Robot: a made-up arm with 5 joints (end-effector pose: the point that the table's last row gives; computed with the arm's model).
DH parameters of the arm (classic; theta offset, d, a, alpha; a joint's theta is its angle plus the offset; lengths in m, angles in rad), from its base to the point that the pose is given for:
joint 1: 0 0.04 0.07 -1.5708
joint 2: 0 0.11 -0.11 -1.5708
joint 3: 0 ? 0.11 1.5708
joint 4: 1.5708 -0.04 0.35 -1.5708
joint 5: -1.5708 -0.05 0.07 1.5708
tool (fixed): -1.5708 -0.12 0 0
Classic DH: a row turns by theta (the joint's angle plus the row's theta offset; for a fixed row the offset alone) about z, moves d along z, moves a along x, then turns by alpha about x.
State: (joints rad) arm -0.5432 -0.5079 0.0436 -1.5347 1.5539
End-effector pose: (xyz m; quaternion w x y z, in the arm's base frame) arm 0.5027 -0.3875 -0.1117 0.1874 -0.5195 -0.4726 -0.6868
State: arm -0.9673 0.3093 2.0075 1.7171 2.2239
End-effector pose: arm 0.1902 0.4120 -0.3267 0.6023 0.3504 0.6952 -0.1765
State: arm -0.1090 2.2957 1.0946 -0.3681 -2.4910
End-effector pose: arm -0.3878 -0.0658 0.4688 0.5955 0.3054 0.0910 -0.7375
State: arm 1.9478 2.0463 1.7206 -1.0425 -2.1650
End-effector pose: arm 0.3211 -0.2169 0.3972 0.7639 -0.0231 0.1964 0.6143
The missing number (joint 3, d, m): 0.44
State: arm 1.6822 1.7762 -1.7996 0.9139 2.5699
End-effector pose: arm 0.0027 -0.5885 0.1058 0.3474 -0.3540 0.3719 -0.7847
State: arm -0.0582 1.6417 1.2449 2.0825 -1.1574
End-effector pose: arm -0.2233 0.3499 0.1455 0.2912 0.0110 -0.3408 0.8938
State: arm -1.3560 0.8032 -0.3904 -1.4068 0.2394
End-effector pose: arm 0.3363 0.0346 -0.6029 0.7728 -0.1412 -0.2713 -0.5560
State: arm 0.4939 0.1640 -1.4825 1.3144 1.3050
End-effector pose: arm 0.0753 -0.2009 -0.5541 0.0199 -0.6164 -0.1029 0.7804
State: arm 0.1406 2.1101 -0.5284 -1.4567 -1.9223
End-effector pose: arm -0.4208 0.2757 0.1054 0.3335 0.8842 0.1948 -0.2628
